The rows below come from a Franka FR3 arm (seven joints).
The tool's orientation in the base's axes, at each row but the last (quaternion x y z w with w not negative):
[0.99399 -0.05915 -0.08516 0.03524]
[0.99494 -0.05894 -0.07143 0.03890]
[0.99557 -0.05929 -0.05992 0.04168]
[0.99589 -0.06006 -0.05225 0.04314]
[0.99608 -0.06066 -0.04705 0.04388]
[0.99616 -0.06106 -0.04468 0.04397]
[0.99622 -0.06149 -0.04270 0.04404]
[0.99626 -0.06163 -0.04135 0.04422]
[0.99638 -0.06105 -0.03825 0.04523]
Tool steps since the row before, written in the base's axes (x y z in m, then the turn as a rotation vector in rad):
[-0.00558 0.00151 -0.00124 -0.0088 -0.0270 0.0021]
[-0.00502 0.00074 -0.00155 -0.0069 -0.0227 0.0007]
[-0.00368 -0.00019 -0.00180 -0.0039 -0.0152 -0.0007]
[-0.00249 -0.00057 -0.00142 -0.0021 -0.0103 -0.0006]
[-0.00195 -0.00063 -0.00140 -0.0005 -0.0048 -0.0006]
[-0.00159 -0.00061 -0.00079 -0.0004 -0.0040 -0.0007]
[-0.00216 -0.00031 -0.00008 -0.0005 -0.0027 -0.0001]
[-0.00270 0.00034 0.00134 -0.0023 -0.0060 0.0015]
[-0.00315 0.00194 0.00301 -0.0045 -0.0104 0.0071]
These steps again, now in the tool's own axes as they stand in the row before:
[-0.00544 -0.00097 0.00210 -0.0056 0.0279 0.0011]
[-0.00481 -0.00030 0.00221 -0.0041 0.0233 0.0019]
[-0.00340 0.00044 0.00225 -0.0019 0.0154 0.0023]
[-0.00225 0.00072 0.00172 -0.0007 0.0104 0.0016]
[-0.00172 0.00072 0.00163 0.0002 0.0047 0.0010]
[-0.00143 0.00072 0.00098 0.0002 0.0039 0.0011]
[-0.00209 0.00056 0.00030 -0.0001 0.0027 0.0004]
[-0.00282 0.00011 -0.00112 -0.0016 0.0063 -0.0008]
[-0.00357 -0.00126 -0.00290 -0.0037 0.0115 -0.0058]

